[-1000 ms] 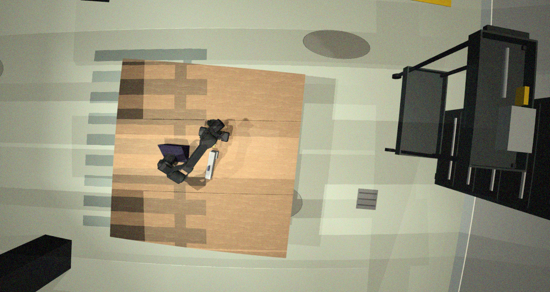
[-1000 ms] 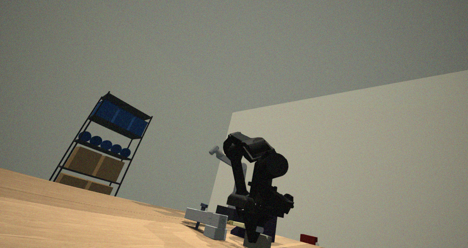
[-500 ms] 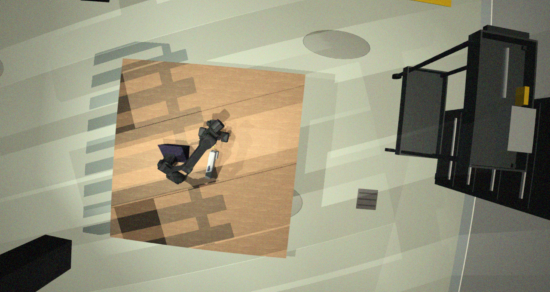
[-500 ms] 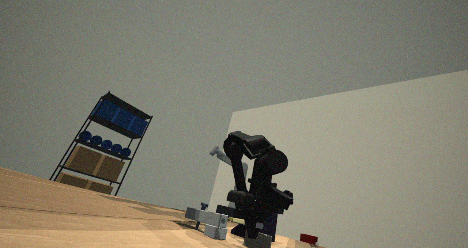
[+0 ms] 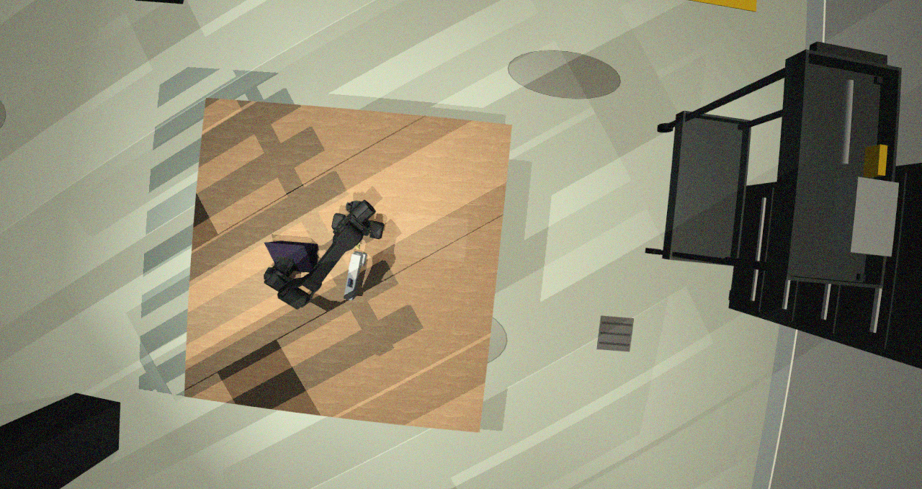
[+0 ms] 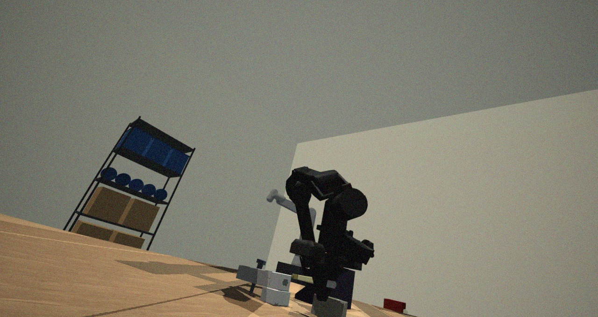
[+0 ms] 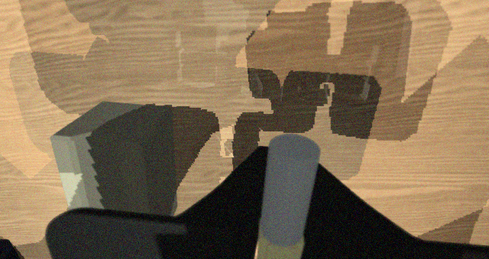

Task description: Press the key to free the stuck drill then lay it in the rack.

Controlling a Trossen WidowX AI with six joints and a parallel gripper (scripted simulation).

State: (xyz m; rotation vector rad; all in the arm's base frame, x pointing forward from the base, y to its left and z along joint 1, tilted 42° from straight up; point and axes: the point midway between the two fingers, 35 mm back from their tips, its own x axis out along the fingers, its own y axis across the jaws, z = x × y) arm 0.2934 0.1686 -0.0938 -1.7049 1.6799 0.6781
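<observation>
Now: gripper tip 4 cm to the left of the drill and 3 cm below it. From my gripper tip the other things lie so: key (22 cm to the right, 2 cm behind, 1 cm above); housing (20 cm to the right, 2 cm behind); rack (8 cm behind, 3 cm to the right, 2 cm below).
</observation>
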